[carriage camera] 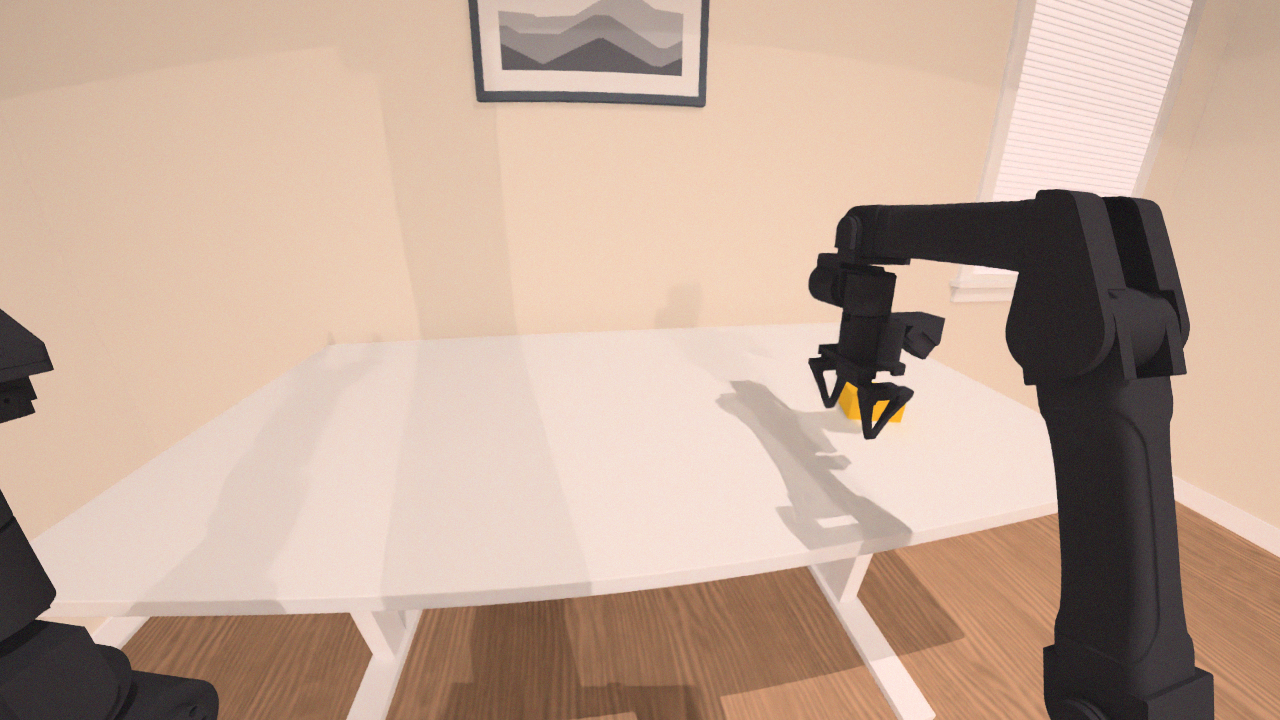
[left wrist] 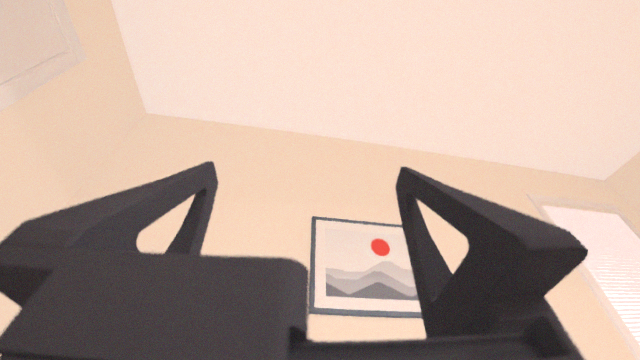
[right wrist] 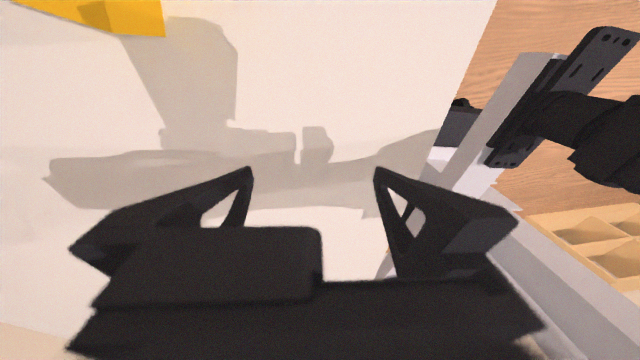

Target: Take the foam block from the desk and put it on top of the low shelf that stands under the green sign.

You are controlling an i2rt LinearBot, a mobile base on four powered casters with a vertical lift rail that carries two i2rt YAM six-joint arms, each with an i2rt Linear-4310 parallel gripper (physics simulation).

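The yellow foam block rests on the white desk, toward the right in the carriage view and cut off by the top left edge of the right wrist view. My right gripper is open and empty. It points down over the desk, in front of the block in the carriage view and partly covering it; the block is not between its fingers. My left gripper is open and empty, facing the wall and ceiling. The low shelf and the green sign do not show in these views.
A framed mountain picture hangs on the wall behind the desk. A window with blinds is at the right. Wooden floor shows below the desk. A tan tray with compartments shows at the right of the right wrist view.
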